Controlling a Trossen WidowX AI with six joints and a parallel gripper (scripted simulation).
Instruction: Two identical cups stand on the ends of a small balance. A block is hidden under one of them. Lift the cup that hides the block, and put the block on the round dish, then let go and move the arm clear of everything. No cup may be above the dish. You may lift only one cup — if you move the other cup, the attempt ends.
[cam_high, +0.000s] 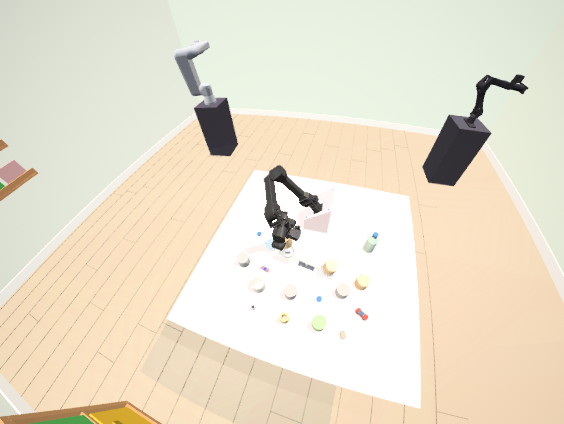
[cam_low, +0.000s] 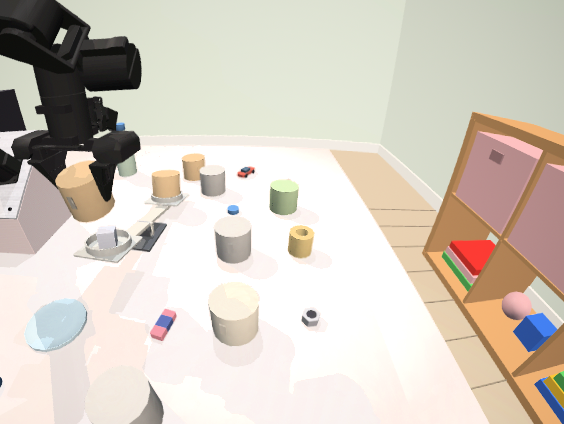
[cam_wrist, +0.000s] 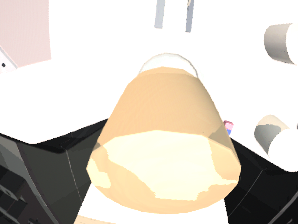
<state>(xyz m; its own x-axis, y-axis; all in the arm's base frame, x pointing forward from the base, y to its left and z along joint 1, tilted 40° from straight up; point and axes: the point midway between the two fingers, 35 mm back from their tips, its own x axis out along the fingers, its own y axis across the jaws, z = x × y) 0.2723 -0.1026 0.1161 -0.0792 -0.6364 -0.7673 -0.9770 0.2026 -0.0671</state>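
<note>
My gripper tip is 10 mm to the right of the pale block and 80 mm above it. The rest, counted from my gripper tip: pale blue round dish 70 mm behind, 110 mm to the right, 170 mm below; then balance 30 mm ahead, 130 mm to the left, 130 mm below; then pink-blue eraser 110 mm ahead, 110 mm to the right, 160 mm below.
</note>
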